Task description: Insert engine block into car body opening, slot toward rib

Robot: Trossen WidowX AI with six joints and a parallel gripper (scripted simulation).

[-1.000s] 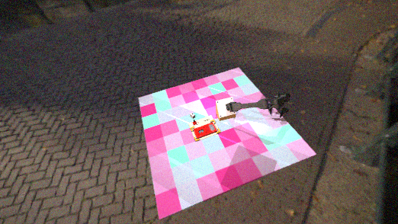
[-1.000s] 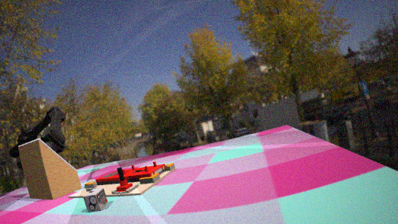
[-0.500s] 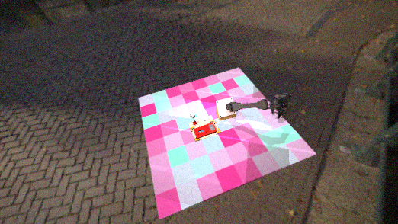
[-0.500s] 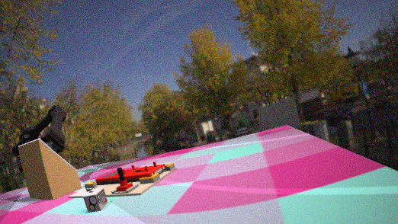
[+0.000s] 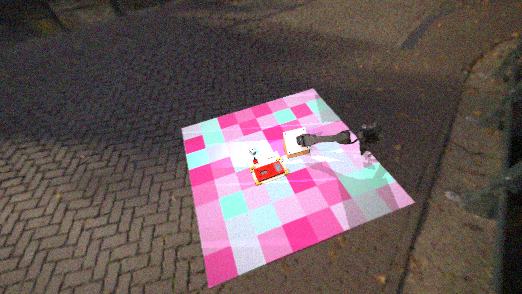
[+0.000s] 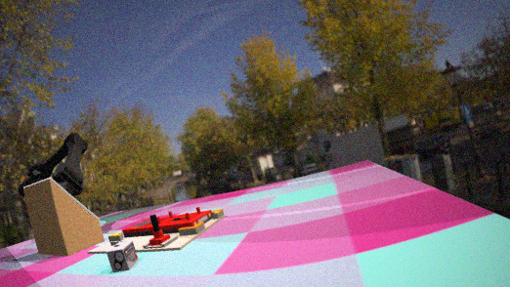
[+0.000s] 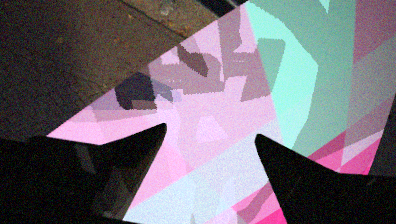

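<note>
Now: gripper tip 730 mm short of the engine block, 310 mm to the left of it and 20 mm above it.
</note>
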